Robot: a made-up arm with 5 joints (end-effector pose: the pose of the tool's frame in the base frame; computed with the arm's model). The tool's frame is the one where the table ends. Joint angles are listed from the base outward.
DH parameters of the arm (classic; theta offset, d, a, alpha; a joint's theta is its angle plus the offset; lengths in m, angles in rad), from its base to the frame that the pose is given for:
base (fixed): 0.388 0 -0.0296 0
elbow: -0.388 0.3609 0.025 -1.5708
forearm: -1.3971 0 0.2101 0
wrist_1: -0.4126 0 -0.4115 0
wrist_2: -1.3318 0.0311 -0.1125 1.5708
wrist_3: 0.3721 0 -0.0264 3.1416
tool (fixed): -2.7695 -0.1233 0 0
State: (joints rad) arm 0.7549 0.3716 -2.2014 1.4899 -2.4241
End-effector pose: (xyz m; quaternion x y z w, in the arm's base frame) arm 0.3949 0.4610 0.6542 0.1253 0.1135 -0.9854 0.0184
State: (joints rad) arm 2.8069 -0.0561 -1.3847 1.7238 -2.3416
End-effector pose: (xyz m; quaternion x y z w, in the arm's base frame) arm -0.5391 0.1081 0.4673 0.0325 -0.1373 -0.5320 0.8349
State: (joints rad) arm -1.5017 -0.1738 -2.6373 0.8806 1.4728
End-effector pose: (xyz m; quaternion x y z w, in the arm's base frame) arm -0.0120 -0.1514 1.1228 -0.0119 -0.8221 -0.5673 0.0475
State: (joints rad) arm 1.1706 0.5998 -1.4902 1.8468 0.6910
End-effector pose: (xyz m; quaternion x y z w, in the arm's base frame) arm 0.1660 0.4665 0.1619 -0.3692 0.2748 0.2109 0.8624
